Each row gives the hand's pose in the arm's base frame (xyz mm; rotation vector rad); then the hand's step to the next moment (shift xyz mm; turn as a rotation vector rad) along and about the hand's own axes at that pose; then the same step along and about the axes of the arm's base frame.
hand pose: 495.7 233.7 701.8 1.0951 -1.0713 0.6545
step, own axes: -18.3 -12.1 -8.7 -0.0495 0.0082 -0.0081
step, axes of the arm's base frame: 6.5 5.1 -22.1 -0.0228 0.0140 -0.0432
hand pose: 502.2 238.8 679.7 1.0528 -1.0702 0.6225
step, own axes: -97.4 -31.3 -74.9 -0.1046 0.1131 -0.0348
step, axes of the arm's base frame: 17.9 62.3 -109.0 -0.1209 0.0844 -0.0566
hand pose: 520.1 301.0 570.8 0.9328 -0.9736 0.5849
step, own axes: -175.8 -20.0 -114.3 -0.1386 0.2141 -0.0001
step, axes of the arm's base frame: -16.6 86.2 -191.5 -0.2298 0.1037 -0.0384
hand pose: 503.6 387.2 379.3 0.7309 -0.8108 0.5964
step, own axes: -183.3 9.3 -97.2 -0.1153 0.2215 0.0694
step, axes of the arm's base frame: -67.1 44.8 -191.4 -0.2518 0.0593 0.0162
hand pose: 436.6 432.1 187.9 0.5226 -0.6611 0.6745
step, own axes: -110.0 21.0 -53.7 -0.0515 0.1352 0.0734
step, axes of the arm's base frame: -60.0 4.5 -108.7 -0.1542 0.0241 0.0441
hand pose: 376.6 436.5 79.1 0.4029 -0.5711 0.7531
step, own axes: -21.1 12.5 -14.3 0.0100 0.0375 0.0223
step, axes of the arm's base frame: -16.8 4.9 -22.3 -0.0291 0.0183 0.0287
